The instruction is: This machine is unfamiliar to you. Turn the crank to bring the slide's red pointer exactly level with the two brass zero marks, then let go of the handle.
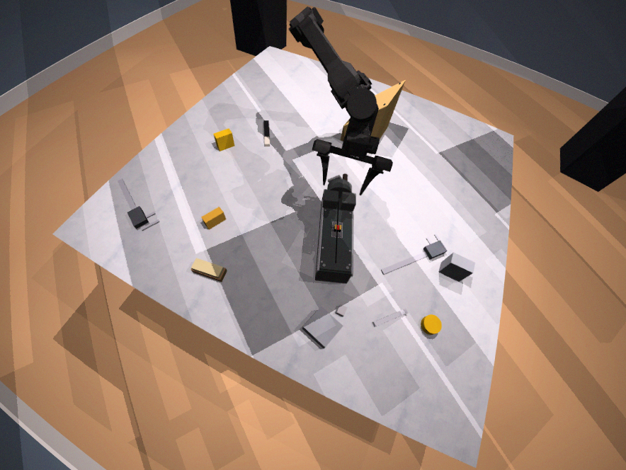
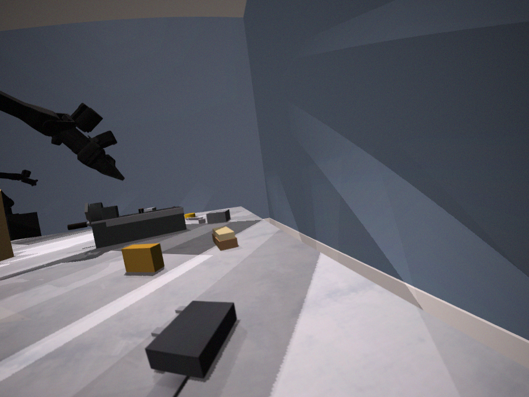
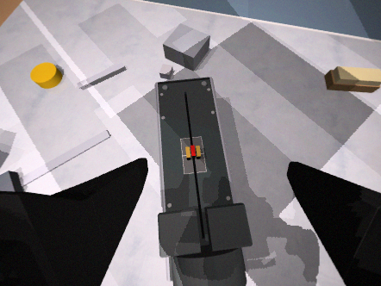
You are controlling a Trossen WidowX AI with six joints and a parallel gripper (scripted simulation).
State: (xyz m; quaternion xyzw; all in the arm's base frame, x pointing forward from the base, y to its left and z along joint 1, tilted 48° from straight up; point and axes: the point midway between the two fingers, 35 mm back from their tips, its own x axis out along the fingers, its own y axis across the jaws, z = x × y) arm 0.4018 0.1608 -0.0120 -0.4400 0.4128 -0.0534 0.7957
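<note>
Right now the dark brown crank handle is 140 mm behind my gripper tip, 120 mm below it and 30 mm to the right of it. The rest, counted from my gripper tip: tan block: 300 mm ahead, 220 mm to the right, 180 mm below; yellow disc: 370 mm to the left, 180 mm below, 120 mm ahead; red pointer: 110 mm below, 40 mm ahead, 30 mm to the left.
</note>
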